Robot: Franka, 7 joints.
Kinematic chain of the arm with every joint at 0, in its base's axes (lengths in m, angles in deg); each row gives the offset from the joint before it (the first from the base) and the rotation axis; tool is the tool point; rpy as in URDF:
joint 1: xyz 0 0 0.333 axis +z
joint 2: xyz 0 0 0 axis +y
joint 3: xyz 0 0 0.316 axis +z
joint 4: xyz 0.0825 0 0 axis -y
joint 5: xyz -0.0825 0 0.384 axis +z
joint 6: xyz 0 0 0 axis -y
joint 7: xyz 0.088 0 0 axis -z
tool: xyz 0 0 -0.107 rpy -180 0 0
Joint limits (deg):
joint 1: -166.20..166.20
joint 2: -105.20..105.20
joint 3: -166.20..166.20
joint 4: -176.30..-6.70
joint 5: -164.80..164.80
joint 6: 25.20..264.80
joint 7: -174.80..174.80
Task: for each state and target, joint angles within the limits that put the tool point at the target. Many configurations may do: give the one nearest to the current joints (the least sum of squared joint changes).
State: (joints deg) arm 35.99 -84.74 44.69 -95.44 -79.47 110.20 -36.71
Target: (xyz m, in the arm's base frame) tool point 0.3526 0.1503 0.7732
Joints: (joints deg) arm 12.11 -34.69 14.68 -117.07 -78.18 108.84 -36.71
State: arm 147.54 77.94 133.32 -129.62 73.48 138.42 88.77
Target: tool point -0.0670 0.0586 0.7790
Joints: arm 122.99 103.43 166.20 -139.87 76.05 101.55 88.77
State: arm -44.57 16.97 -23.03 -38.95 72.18 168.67 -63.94
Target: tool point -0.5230 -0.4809 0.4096
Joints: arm -96.36 39.87 -45.26 -90.96 80.22 171.95 -63.94
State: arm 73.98 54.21 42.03 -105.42 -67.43 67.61 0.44
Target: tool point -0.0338 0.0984 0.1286
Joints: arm 73.71 52.78 42.15 -160.54 -45.78 52.87 0.44
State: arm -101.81 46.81 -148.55 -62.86 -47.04 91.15 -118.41
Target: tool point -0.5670 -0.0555 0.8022
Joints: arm -119.31 62.90 -113.56 -69.52 -42.64 100.81 -118.41
